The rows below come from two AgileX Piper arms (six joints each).
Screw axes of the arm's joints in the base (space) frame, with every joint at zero. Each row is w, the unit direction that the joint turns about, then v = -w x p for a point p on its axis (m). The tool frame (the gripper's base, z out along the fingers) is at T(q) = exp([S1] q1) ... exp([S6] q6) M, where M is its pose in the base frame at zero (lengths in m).
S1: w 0 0 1 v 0.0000 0.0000 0.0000
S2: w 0 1 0 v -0.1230 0.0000 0.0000
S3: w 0 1 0 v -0.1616 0.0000 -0.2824
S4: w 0.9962 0 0.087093 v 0.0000 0.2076 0.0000
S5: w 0 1 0 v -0.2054 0.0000 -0.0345
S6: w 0.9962 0 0.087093 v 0.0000 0.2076 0.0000
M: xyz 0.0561 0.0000 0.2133 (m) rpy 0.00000 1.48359 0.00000 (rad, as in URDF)
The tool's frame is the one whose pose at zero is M.
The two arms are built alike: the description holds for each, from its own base.
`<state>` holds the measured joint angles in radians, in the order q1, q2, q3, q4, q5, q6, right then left.
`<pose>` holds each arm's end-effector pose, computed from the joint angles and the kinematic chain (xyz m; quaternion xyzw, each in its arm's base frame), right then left.
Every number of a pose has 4 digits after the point. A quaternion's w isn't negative.
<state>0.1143 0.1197 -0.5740 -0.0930 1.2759 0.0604 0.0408 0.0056 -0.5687 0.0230 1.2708 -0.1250</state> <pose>-0.0040 -0.0086 0.2826 -0.0189 0.9127 -0.0106 0.4082 -0.0220 0.0011 0.2797 -0.0756 0.8859 -0.0079 0.4575</pose>
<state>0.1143 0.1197 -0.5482 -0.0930 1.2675 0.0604 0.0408 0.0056 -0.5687 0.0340 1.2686 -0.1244</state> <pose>-0.0013 -0.0083 0.2761 -0.0198 0.9161 -0.0113 0.4002 -0.0220 0.0021 0.2799 -0.0762 0.8853 -0.0024 0.4587</pose>
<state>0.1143 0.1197 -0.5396 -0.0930 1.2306 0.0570 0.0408 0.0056 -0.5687 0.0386 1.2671 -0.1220</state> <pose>0.0016 -0.0078 0.2762 -0.0222 0.9103 -0.0110 0.4131 -0.0219 0.0025 0.2800 -0.0755 0.8850 0.0004 0.4594</pose>
